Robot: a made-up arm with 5 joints. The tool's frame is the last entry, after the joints.
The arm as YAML. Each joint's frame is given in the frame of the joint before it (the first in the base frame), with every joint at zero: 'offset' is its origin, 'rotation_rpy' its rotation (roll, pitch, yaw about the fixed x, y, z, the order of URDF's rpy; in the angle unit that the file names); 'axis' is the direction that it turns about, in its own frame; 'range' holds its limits. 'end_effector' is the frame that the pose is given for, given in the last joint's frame.
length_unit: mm
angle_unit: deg
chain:
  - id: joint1
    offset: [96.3, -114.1, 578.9]
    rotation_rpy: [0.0, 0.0, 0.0]
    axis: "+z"
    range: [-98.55, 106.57]
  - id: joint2
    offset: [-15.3, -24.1, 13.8]
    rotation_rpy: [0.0, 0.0, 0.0]
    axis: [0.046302, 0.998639, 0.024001]
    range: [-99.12, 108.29]
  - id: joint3
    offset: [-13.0, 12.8, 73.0]
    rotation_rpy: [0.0, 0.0, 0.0]
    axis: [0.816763, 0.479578, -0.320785]
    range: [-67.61, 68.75]
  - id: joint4
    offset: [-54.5, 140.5, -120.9]
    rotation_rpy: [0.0, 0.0, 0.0]
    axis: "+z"
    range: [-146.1, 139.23]
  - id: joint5
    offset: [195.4, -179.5, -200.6]
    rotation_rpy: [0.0, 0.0, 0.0]
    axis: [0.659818, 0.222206, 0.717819]
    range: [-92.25, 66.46]
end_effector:
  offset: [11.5, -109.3, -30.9]
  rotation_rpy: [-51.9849, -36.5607, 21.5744]
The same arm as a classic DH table. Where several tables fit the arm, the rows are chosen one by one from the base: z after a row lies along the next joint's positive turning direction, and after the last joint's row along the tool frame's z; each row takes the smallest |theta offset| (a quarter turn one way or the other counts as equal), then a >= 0, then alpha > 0; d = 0 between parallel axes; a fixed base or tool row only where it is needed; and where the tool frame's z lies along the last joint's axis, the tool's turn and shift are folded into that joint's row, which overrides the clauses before.
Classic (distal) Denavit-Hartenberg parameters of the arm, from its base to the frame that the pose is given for. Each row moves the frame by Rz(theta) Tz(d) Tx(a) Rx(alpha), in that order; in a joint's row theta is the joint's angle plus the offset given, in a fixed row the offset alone. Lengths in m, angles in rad.
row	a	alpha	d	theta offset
base (fixed)	0.1493	0.0000	0.0000	-0.8698
joint1	-0.0142	-1.5468	0.5933	0.8235
joint2	0.0618	-1.0367	0.0132	-1.1734
joint3	-0.1488	1.8974	-0.0217	1.3390
joint4	0.2325	-0.7701	-0.4452	-0.2061
joint5	0.0651	1.4991	0.1509	-0.8786
tool (fixed)	0.0000	0.0000	-0.0855	1.7219
Joint limits (rad, base to tool): -1.7200..1.8600 -1.7300..1.8900 -1.1800..1.1999 -2.5499..2.4300 -1.6101..1.1599

